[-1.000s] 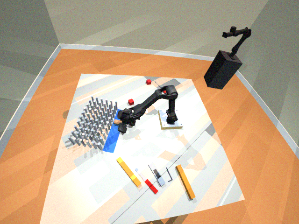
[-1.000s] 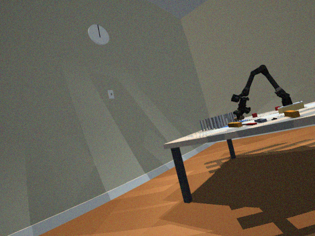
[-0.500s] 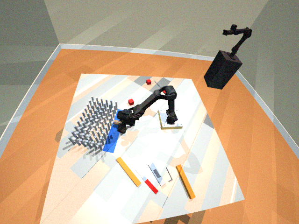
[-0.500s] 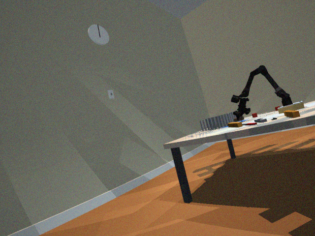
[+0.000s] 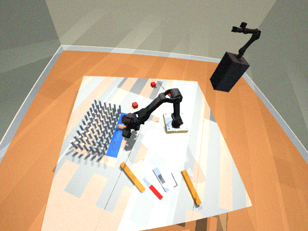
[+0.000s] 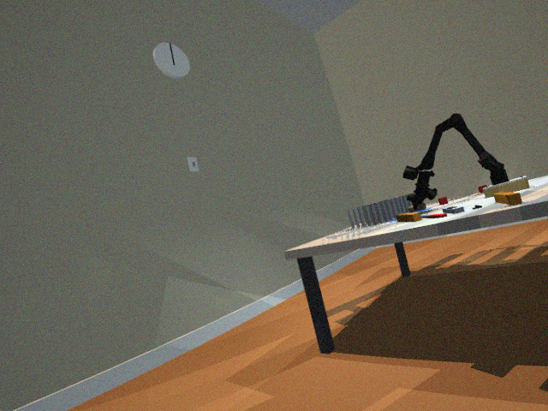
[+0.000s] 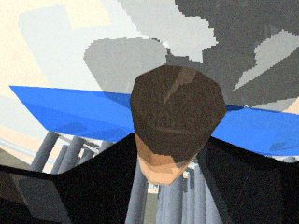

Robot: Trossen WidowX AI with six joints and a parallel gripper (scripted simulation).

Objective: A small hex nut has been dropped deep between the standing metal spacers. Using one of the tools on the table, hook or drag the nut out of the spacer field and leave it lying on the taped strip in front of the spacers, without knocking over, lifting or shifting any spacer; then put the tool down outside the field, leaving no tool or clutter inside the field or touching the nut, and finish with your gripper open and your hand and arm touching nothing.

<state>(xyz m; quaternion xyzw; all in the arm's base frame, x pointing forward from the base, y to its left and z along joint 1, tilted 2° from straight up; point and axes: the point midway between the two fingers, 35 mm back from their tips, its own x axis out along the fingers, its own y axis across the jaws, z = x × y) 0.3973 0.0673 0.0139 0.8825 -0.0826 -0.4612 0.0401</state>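
My gripper tip is 30 mm short of the blue taped strip, 40 mm to the right of it and 20 mm above it. The rest, counted from my gripper tip: hex nut (200 mm ahead, 20 mm to the right, 20 mm below); wooden-handled hook tool (100 mm ahead, 10 mm to the right); grey block (300 mm behind, 350 mm to the left, 10 mm below).
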